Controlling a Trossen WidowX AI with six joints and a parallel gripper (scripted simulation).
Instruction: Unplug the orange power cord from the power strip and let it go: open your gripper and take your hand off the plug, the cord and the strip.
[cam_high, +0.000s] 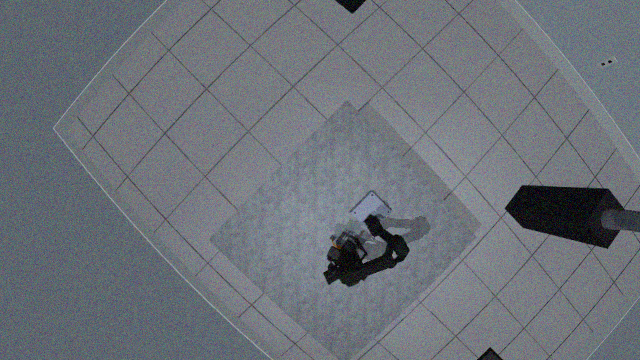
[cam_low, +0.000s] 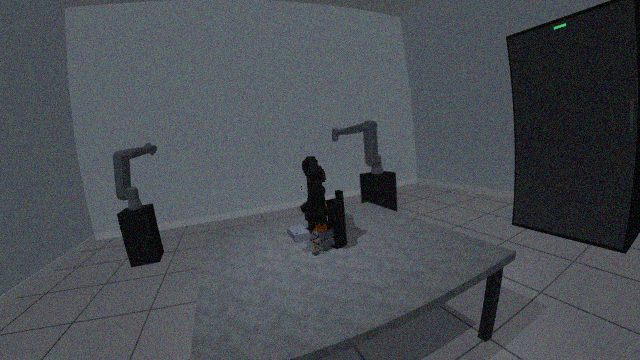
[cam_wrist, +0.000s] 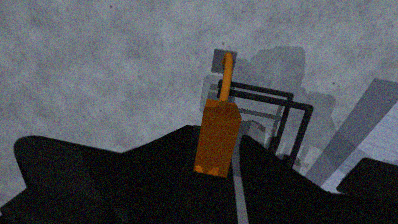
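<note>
Right now the orange plug is 1 cm behind my gripper tip, 3 cm to the left of it and 1 cm below it.
</note>
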